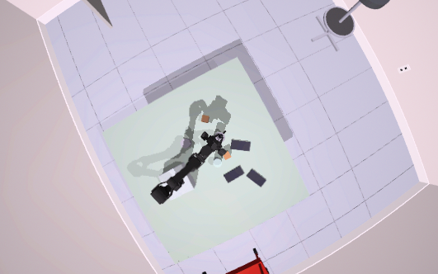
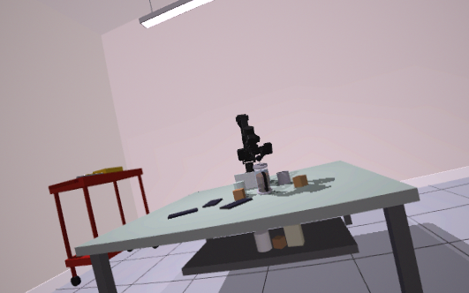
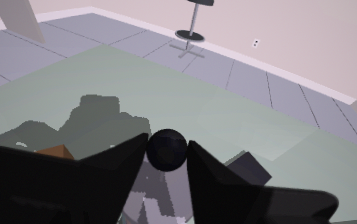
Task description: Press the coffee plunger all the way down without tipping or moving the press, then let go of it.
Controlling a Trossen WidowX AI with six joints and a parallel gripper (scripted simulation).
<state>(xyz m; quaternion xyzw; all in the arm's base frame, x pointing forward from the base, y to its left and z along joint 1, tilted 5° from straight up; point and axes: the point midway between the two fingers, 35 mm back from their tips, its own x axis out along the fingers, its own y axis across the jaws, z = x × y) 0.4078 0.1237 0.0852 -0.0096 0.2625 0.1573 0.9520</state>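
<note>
My gripper tip is 10 mm past the coffee press, 10 mm to the left of it and 90 mm above it.
</note>
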